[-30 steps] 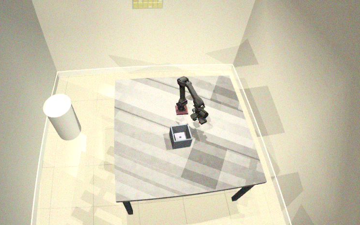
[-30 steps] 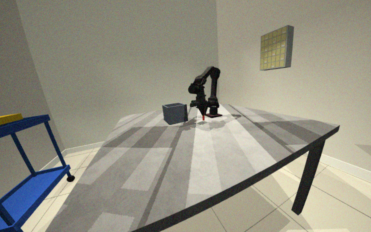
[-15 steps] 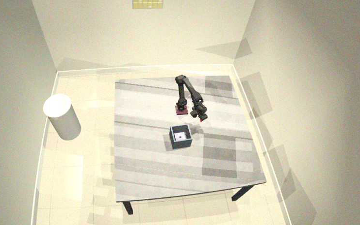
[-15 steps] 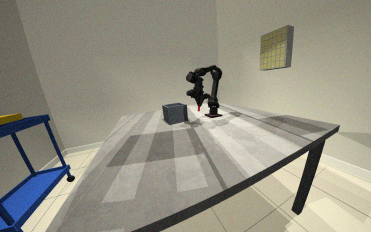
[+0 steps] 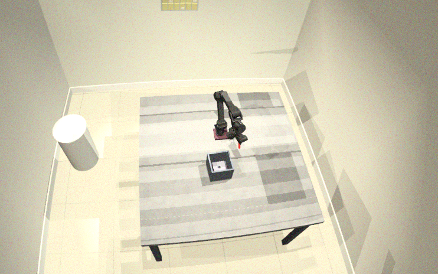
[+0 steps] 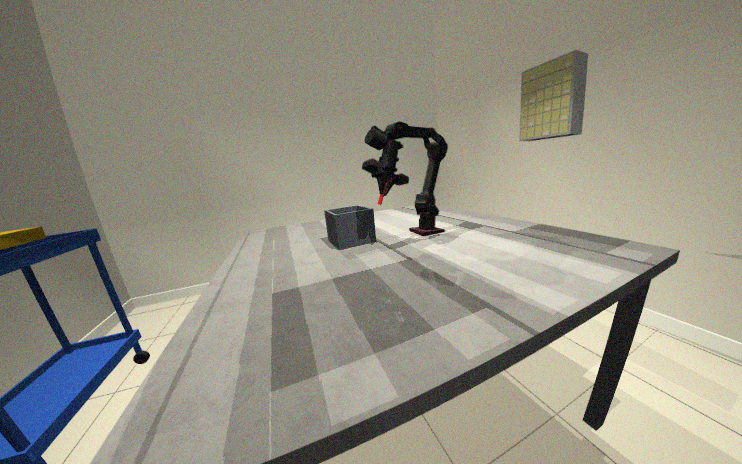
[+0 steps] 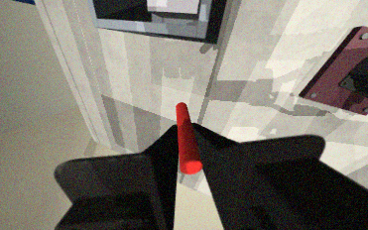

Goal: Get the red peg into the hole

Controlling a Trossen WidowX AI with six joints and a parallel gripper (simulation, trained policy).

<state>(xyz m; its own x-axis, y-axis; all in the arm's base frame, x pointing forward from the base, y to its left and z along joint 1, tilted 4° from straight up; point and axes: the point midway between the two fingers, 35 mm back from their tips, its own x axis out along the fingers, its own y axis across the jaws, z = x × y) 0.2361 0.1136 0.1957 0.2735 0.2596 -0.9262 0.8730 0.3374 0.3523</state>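
My gripper tip is now 110 mm short of the light plate, 140 mm to the left of it and 150 mm above it. Round my gripper tip: red peg: 10 mm to the right.
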